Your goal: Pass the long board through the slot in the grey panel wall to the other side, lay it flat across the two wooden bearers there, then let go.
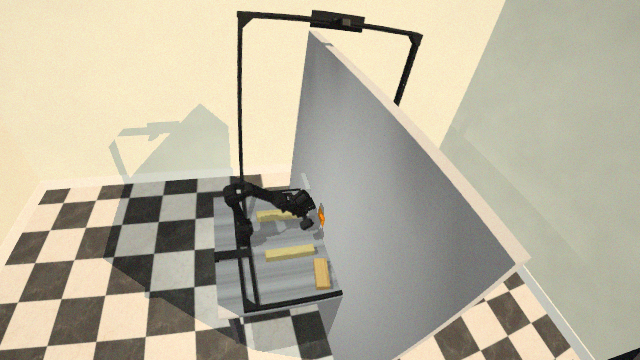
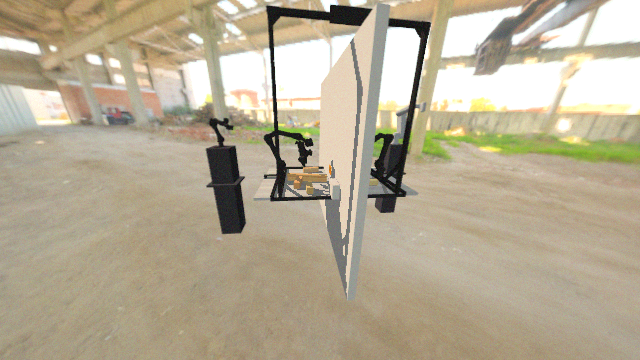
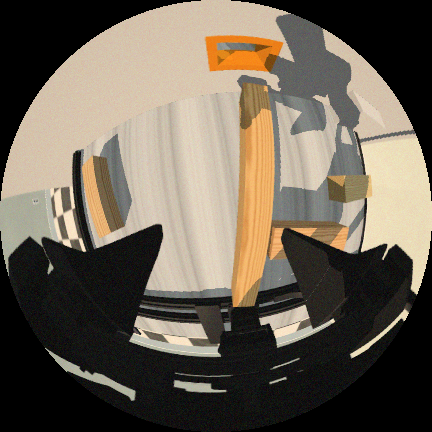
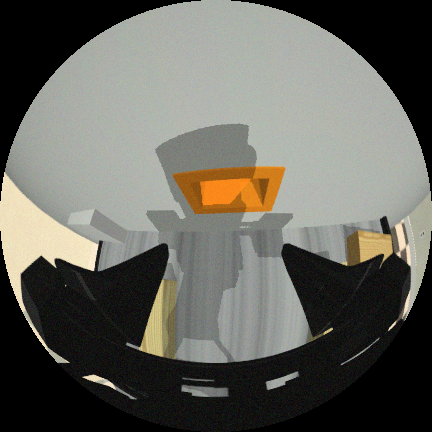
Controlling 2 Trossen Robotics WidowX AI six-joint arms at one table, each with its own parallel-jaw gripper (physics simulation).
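Places are measured from the left arm's base along level axes (x ahead, y down, z left), in centimetres.
Where they show: left gripper, fingertip midpoint: [image 2: 305,165] [image 3: 224,232]; right gripper, fingertip midpoint: [image 1: 311,216] [image 4: 227,250]; left arm's base, link origin: [image 3: 243,311]; right arm's base, link origin: [image 1: 243,241] [image 2: 379,176].
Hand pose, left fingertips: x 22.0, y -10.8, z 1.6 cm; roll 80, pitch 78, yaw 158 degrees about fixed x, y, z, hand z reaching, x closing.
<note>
Each offset is from my left fingertips to the top centre of the thing. "spot": to the spot under its first point.
The long board @[dy +6.8, dx +1.3, dz -4.4 cm] [image 2: 312,177] [image 3: 256,190] lies on the left arm's side of the grey panel wall [image 1: 375,200] [image 2: 345,110] [image 3: 125,75] [image 4: 125,100]. Its far end points at the wall, below the orange-rimmed slot @[spot: dy +4.9, dx +25.4, dz -7.4 cm] [image 1: 321,217] [image 3: 212,54] [image 4: 220,173]. My left gripper [image 2: 303,163] [image 3: 224,232] is open and empty above the board, which shows between its fingers but is not held. On the other side, my right gripper [image 1: 307,224] [image 4: 227,250] is open and empty, facing the wall near the slot. Two bearers, one @[dy +8.3, dx +46.5, dz +9.1 cm] [image 1: 290,252] nearer and one @[dy +8.3, dx +47.5, dz -17.3 cm] [image 1: 272,216] partly behind the arm, lie there apart.
Wooden blocks @[dy +8.3, dx +6.5, dz +23.2 cm] [image 3: 103,195] [image 3: 310,240] @[dy +7.7, dx +1.6, dz -27.4 cm] [image 3: 350,187] lie either side of the board. Another block @[dy +8.9, dx +33.6, dz +23.8 cm] [image 1: 322,273] [image 4: 372,245] lies by the wall on the right arm's side. A pale bar @[spot: dy +2.7, dx +28.1, dz -35.2 cm] [image 1: 305,181] [image 4: 82,218] juts from the wall. A black frame [image 1: 240,100] [image 2: 274,75] stands around the table.
</note>
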